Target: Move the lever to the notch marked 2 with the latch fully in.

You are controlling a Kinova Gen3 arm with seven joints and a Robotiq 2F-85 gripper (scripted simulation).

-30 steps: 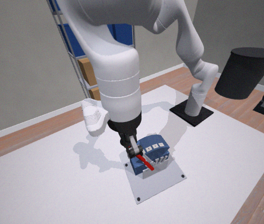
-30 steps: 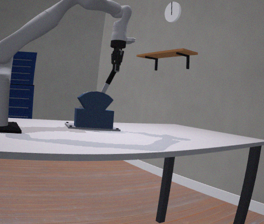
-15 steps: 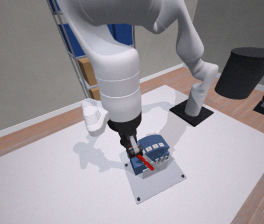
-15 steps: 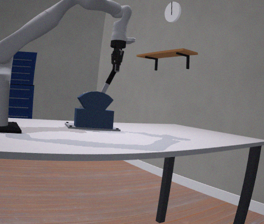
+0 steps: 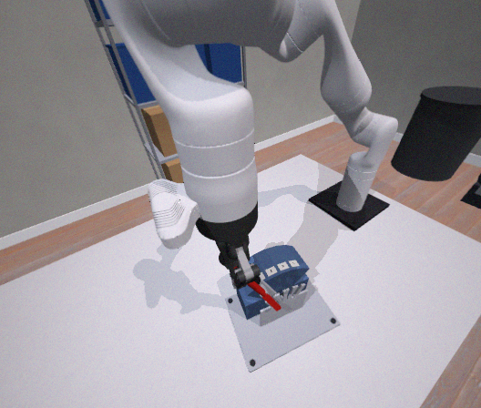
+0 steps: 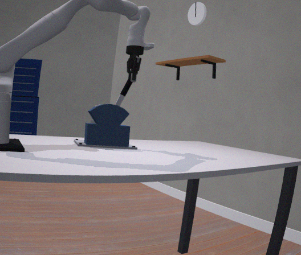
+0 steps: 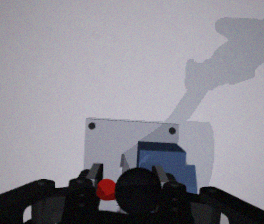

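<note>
My hand is 40 mm past the red bar, 30 mm to the right of it and 100 mm above it.
</note>
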